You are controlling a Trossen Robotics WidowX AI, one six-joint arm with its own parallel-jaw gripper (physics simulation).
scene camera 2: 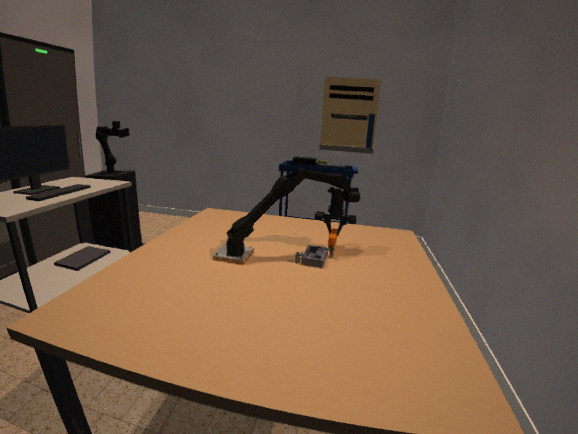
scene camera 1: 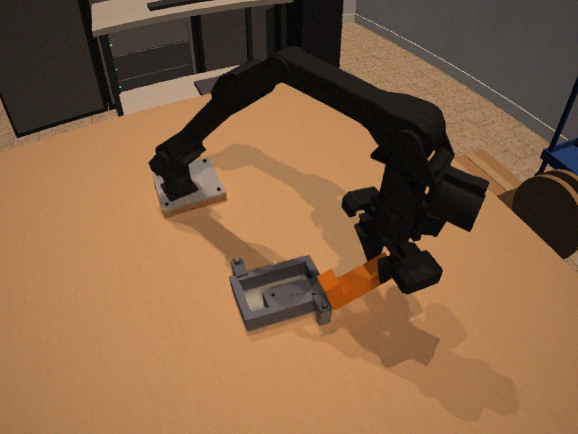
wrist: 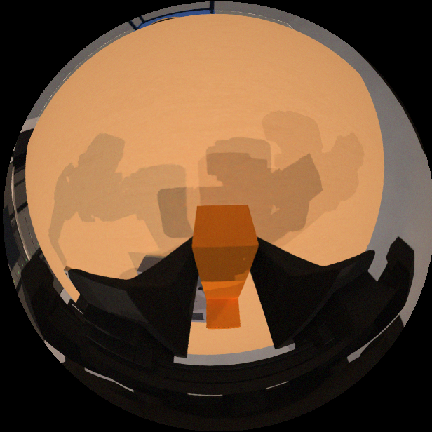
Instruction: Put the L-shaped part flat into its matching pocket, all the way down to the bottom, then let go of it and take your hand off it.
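Frame: origin at the arm's base, x left, y back, z up, level; millimetres.
Seen in the pictures: gripper, fingertip midpoint: (scene camera 1: 377,274); arm's base, link origin: (scene camera 2: 235,253) (scene camera 1: 179,188).
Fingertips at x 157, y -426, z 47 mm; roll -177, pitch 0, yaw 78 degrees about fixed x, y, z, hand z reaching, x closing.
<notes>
Pixels of each thing's middle, then the offset from my fingertips to it. "*": a spot on its surface instead. Level surfaces: height alone.
- orange L-shaped part, body centre: (scene camera 1: 358,276) (scene camera 2: 333,235) dx -35, dy +8, dz +12 mm
- grey fixture, body centre: (scene camera 1: 279,290) (scene camera 2: 315,254) dx -123, dy +89, dz -46 mm
- small grey post, surface spot: (scene camera 1: 238,267) * dx -160, dy +154, dz -29 mm
- wooden table, surface height: dz -70 mm
The orange L-shaped part (scene camera 1: 356,286) (scene camera 2: 332,240) (wrist: 225,227) is held between the fingertips of my gripper (scene camera 1: 379,261) (scene camera 2: 333,231) (wrist: 221,240), which is shut on it. The part hangs above the table, outside the pocket. In scene camera 1 its short leg is at the left end, by the right end of the grey fixture (scene camera 1: 282,318) (scene camera 2: 314,261) (wrist: 150,264); contact cannot be told. The fixture's pocket has a pale floor and a grey raised block inside. In the wrist view the left finger hides much of the fixture.
A small grey post (scene camera 1: 238,267) stands at the fixture's back left corner and another grey post (scene camera 1: 323,311) at its front right corner. The arm's pale base plate (scene camera 1: 212,182) (scene camera 2: 220,257) sits on the wooden table (scene camera 1: 125,325) (scene camera 2: 280,340), left of the fixture.
</notes>
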